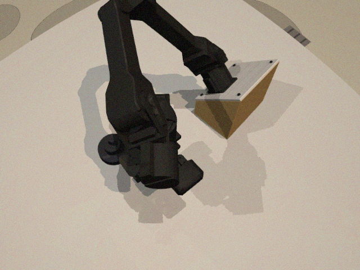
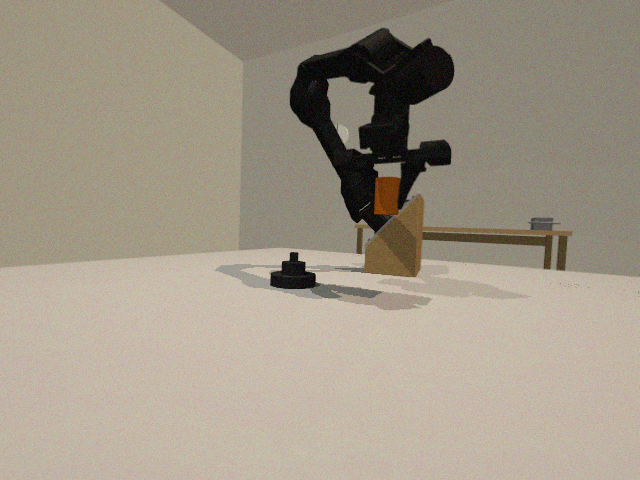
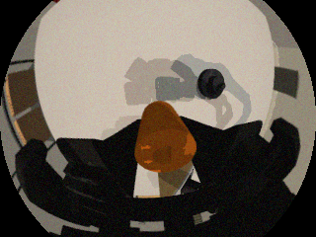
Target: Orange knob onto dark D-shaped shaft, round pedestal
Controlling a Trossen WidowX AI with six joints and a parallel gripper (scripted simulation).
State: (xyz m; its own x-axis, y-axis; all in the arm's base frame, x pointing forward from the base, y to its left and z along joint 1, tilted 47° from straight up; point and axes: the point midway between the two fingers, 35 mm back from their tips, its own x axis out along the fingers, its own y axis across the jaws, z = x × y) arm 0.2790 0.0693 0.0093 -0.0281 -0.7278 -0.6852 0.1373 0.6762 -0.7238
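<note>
The round dark pedestal lies 10 mm ahead of my gripper tip, 160 mm to the right of it and 110 mm below it. From my gripper tip the other things lie so: orange knob (20 mm above).
</note>
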